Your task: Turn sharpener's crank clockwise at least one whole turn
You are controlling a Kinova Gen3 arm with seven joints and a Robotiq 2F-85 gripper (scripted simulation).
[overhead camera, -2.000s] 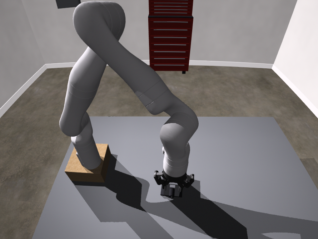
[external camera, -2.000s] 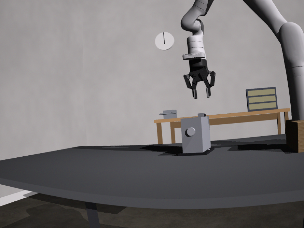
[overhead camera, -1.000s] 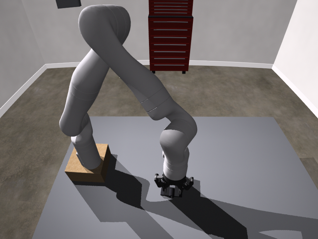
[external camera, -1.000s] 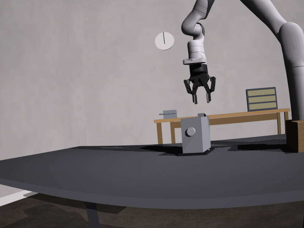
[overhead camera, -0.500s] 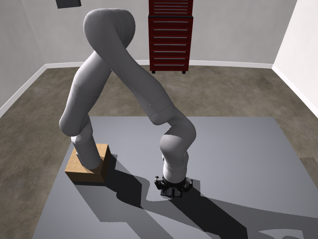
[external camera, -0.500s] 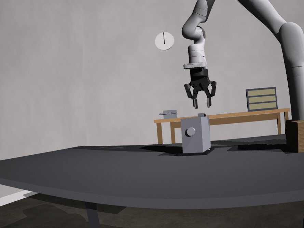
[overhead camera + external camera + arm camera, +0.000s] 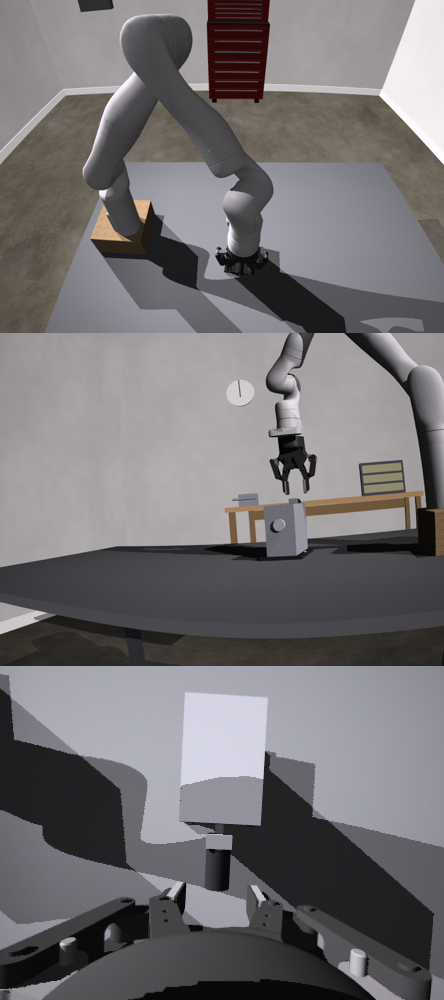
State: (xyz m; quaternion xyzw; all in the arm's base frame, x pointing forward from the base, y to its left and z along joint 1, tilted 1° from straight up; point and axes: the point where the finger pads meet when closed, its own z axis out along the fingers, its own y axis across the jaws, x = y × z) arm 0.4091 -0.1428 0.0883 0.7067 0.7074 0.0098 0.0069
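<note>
Right now the crank knob is 40 mm below my hand and 20 mm to the left of it. Round my hand: sharpener crank: 50 mm below, 20 mm to the left.
</note>
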